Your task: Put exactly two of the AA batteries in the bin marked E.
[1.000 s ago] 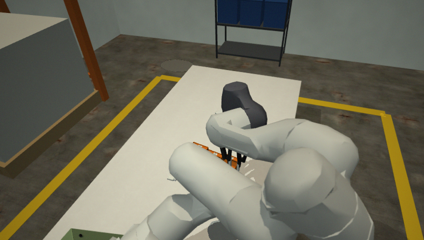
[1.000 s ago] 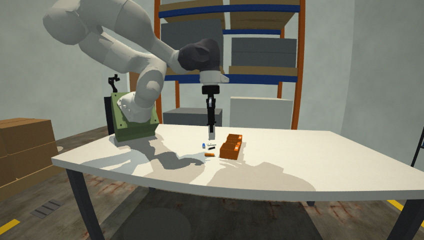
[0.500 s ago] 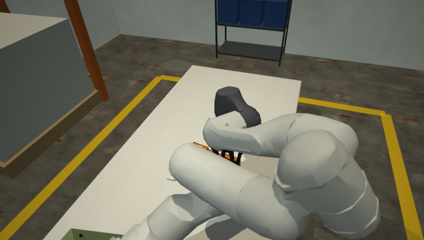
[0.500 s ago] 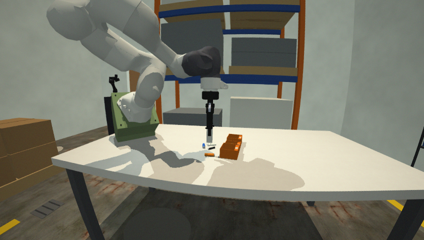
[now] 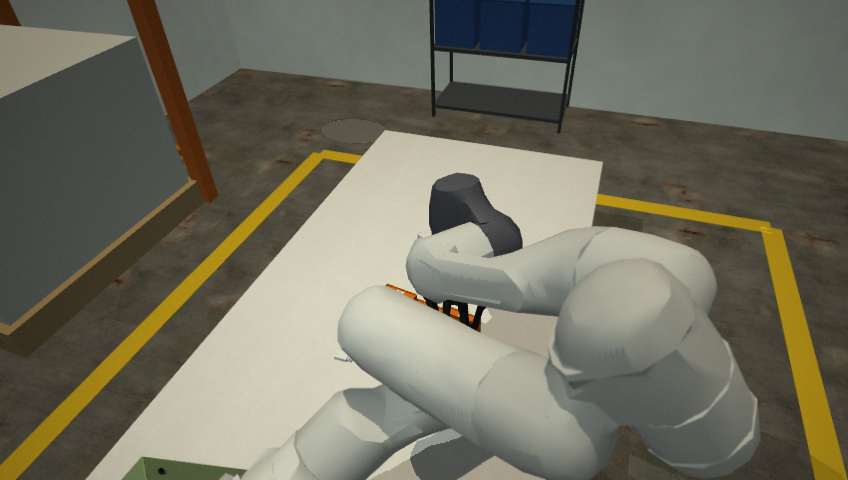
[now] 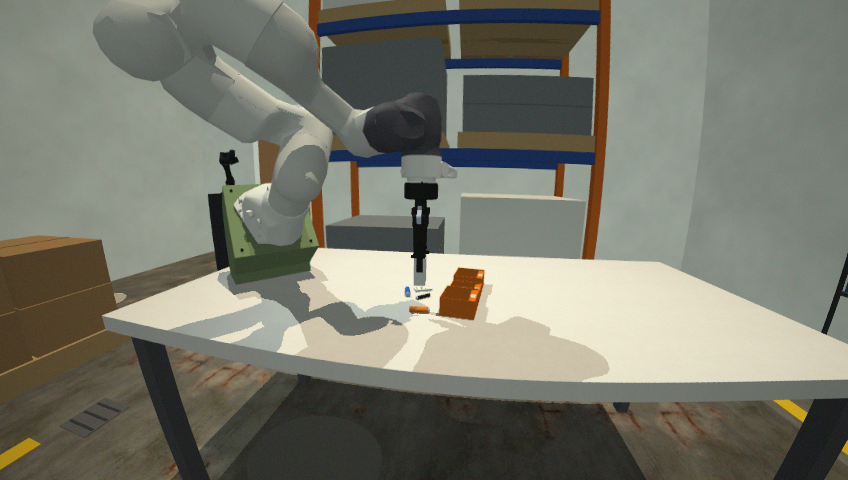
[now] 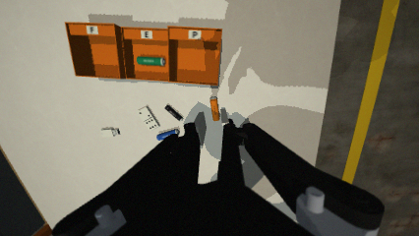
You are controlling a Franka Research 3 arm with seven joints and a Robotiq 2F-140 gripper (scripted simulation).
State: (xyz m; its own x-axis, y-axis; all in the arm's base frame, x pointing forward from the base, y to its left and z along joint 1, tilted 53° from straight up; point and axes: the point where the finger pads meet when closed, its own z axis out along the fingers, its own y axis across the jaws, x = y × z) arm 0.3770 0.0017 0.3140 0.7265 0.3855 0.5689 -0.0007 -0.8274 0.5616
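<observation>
Right now my hand is 10 cm above the orange AA battery. From my hand the other things lie so: blue battery (11 cm to the left, 10 cm below, 4 cm behind); orange bin row (12 cm ahead, 10 cm to the left, 9 cm below); black stick (10 cm below, 9 cm to the left).
</observation>
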